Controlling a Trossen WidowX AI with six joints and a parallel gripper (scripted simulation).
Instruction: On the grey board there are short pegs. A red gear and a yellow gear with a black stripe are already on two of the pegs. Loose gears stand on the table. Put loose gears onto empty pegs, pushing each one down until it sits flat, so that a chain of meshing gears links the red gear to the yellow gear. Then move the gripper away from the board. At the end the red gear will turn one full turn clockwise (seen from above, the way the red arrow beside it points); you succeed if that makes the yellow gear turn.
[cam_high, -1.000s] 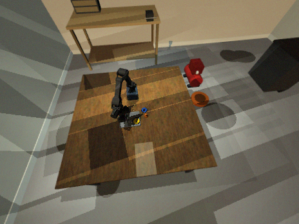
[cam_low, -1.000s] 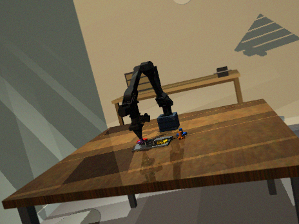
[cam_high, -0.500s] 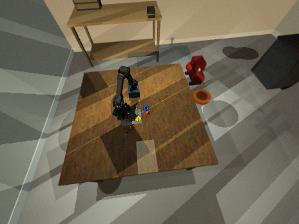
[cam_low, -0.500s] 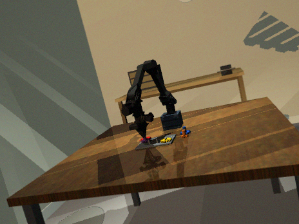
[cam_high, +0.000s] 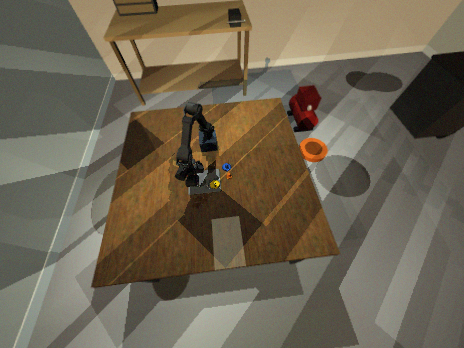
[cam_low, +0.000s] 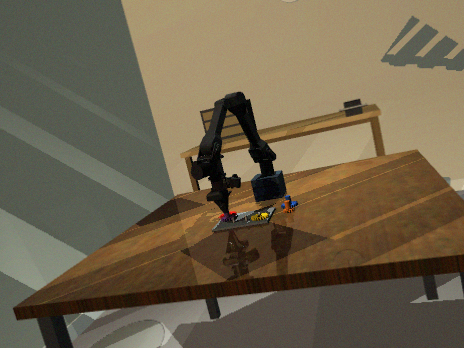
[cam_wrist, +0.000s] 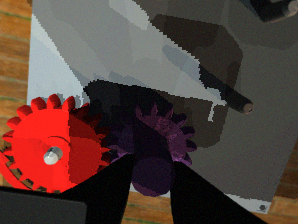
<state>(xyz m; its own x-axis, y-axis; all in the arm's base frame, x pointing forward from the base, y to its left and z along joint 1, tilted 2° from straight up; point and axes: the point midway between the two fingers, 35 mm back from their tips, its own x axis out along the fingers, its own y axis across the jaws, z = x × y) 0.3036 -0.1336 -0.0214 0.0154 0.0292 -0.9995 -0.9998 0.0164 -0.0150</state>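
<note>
The purple gear lies 1 cm below my gripper tip. From my gripper tip the other things lie so: yellow gear 13 cm to the left, 5 cm ahead, 2 cm below; red gear 6 cm behind, 2 cm below, 1 cm to the right; orange gear 23 cm to the left, 2 cm below.
</note>
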